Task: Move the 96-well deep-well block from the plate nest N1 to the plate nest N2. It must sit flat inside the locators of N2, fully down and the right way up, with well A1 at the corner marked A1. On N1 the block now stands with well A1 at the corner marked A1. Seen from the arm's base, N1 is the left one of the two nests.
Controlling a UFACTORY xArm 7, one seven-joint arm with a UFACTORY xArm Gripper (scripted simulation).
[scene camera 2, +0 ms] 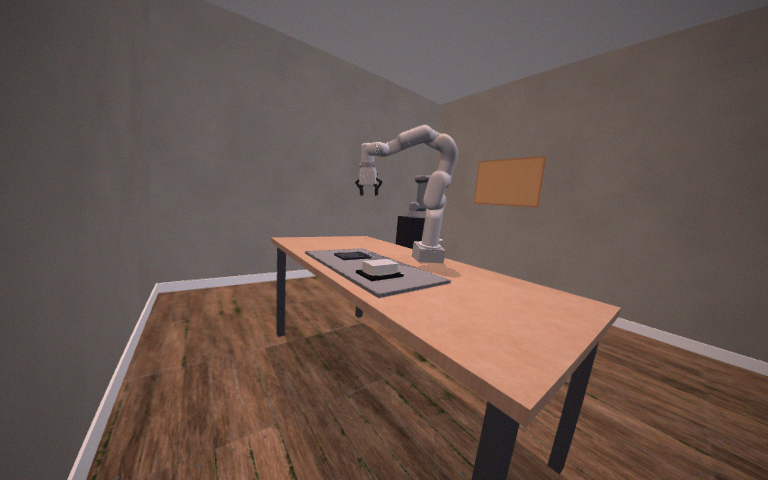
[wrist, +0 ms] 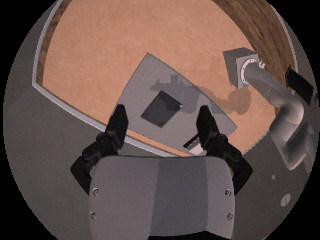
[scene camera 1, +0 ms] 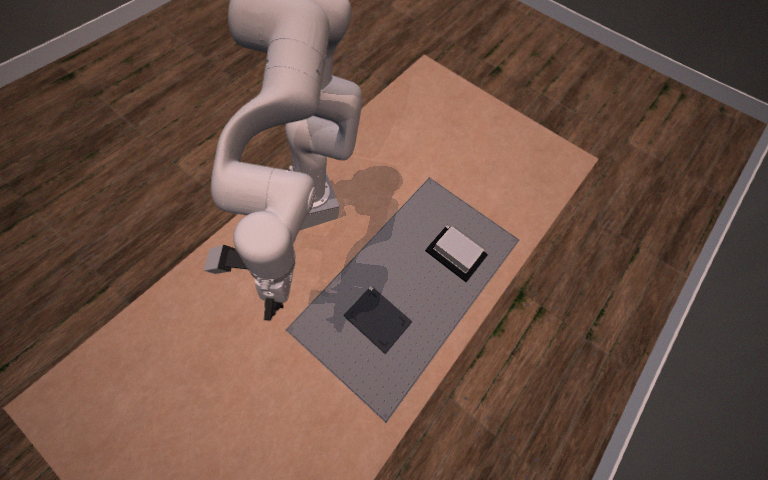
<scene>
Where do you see a deep-well block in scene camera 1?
455,247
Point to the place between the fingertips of my gripper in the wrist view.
162,113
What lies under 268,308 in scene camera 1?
My gripper.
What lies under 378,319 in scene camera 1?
A nest N2.
</scene>
